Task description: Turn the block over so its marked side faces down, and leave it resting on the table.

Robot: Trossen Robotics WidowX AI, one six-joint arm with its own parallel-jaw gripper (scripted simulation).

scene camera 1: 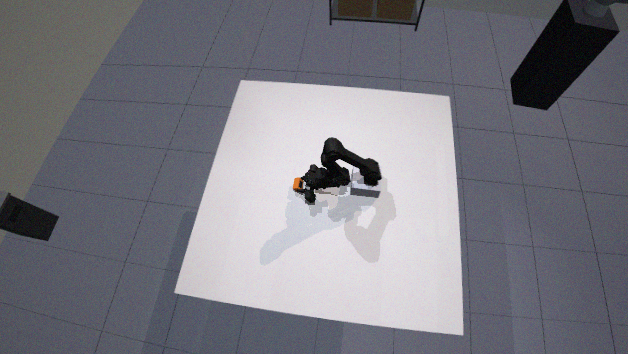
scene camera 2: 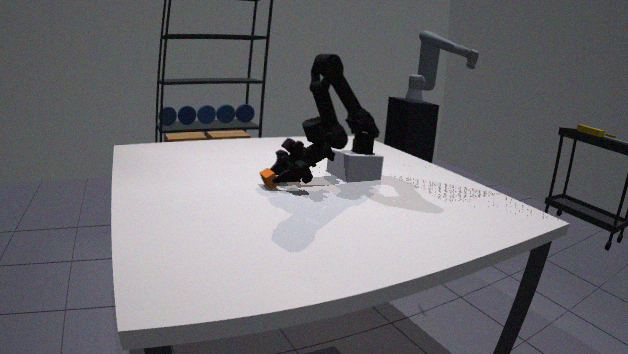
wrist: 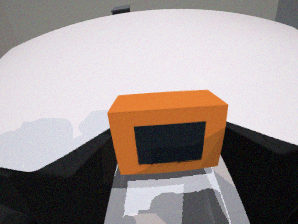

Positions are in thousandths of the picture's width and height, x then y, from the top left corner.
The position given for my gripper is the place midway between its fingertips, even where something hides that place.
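Note:
There is an orange block here, and my gripper (scene camera 2: 429, 504) carries the orange block. I can see my gripper in the wrist view (wrist: 562, 583) as well.

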